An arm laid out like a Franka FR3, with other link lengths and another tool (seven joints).
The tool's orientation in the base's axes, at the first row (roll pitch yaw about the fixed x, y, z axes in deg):
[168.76 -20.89 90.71]
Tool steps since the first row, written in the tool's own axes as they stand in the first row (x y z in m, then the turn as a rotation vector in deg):
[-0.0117 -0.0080 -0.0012 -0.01 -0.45 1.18]
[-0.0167 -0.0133 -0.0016 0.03 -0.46 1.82]
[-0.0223 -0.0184 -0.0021 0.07 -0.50 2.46]
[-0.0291 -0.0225 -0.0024 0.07 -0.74 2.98]
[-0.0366 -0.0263 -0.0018 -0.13 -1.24 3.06]
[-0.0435 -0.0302 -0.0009 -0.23 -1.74 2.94]
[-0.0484 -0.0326 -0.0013 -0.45 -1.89 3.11]
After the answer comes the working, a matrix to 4 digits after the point.
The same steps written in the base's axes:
[-0.0079 -0.0109 -0.0045 -0.22 0.43 -1.17]
[-0.0132 -0.0154 -0.0069 -0.11 0.70 -1.74]
[-0.0182 -0.0205 -0.0094 -0.02 0.96 -2.32]
[-0.0222 -0.0267 -0.0123 -0.16 1.16 -2.84]
[-0.0257 -0.0333 -0.0162 -0.63 1.03 -3.08]
[-0.0293 -0.0392 -0.0202 -1.15 0.92 -3.09]
[-0.0317 -0.0438 -0.0220 -1.26 0.78 -3.35]

The tool's axes in the first row as the columns of a matrix, in the base's axes (rounded; the answer above uses it unrounded):
[-0.0116 0.9816 0.1906]
[0.9342 -0.0573 0.3521]
[0.3566 0.1821 -0.9163]

